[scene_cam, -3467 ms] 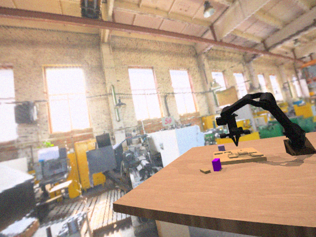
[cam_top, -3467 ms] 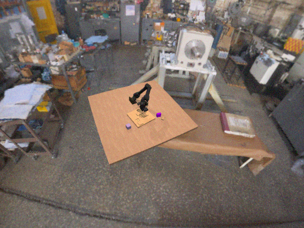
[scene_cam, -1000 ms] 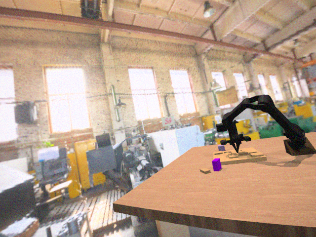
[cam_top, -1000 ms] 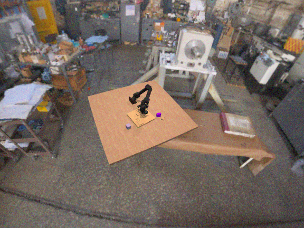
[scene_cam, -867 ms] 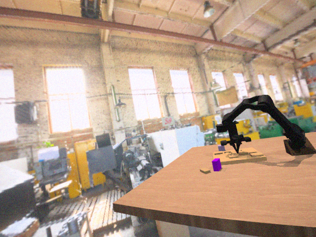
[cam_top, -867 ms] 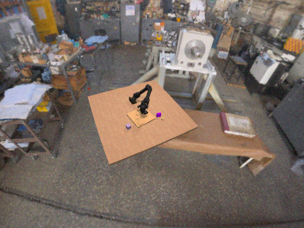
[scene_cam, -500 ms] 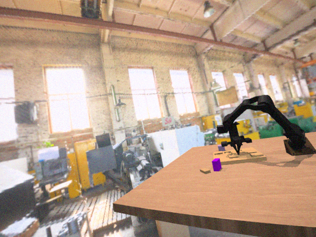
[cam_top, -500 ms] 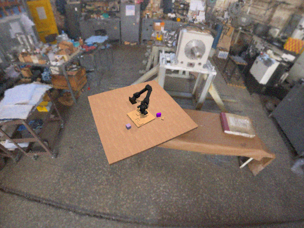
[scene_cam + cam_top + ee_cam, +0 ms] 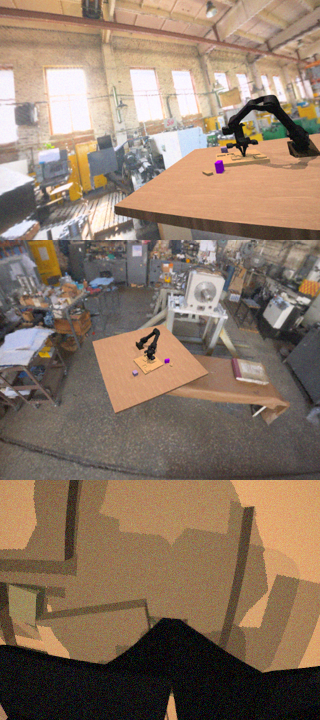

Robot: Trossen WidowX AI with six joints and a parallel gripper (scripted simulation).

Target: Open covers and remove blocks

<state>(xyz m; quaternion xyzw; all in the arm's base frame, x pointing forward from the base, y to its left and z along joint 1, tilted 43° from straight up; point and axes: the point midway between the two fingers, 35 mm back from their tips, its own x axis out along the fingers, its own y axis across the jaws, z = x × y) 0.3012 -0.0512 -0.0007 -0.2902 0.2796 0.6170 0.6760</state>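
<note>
Right now my gripper tip is 30 mm to the left of the tan puzzle board and 30 mm short of it. Also, from my gripper tip: lilac block (290 mm to the right, 100 mm ahead); then magenta block (180 mm to the left, 170 mm ahead, 10 mm above).
</note>
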